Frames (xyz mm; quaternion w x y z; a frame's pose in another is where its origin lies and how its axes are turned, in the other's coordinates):
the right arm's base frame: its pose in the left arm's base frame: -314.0 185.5 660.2 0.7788 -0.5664 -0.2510 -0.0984
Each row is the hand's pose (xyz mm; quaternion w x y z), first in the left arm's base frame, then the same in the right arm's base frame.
Working: the left arm's base frame: its pose in the right arm's base frame: -87.7 624.3 -414.0 0.7788 0.5664 0.2510 0.0984

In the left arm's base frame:
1: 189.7 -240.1 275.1 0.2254 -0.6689 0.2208 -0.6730
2: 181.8 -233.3 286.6 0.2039 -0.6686 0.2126 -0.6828
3: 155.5 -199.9 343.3 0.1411 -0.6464 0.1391 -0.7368
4: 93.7 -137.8 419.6 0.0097 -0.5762 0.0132 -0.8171
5: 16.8 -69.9 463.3 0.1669 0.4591 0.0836 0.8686
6: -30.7 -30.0 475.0 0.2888 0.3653 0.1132 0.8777
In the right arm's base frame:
1: 181.2 396.8 -626.8 0.5652 -0.5839 0.5439 -0.2090
2: 181.1 386.1 -615.5 0.5513 -0.5975 0.5377 -0.2235
3: 191.5 338.7 -563.9 0.5136 -0.6221 0.4975 -0.3189
4: 185.2 269.2 -471.0 0.4110 -0.6497 0.4188 -0.4833
5: 150.3 222.1 -376.1 0.2365 -0.6618 0.3398 -0.6250
6: 120.8 205.1 -323.0 0.0968 -0.6572 0.3005 -0.6844

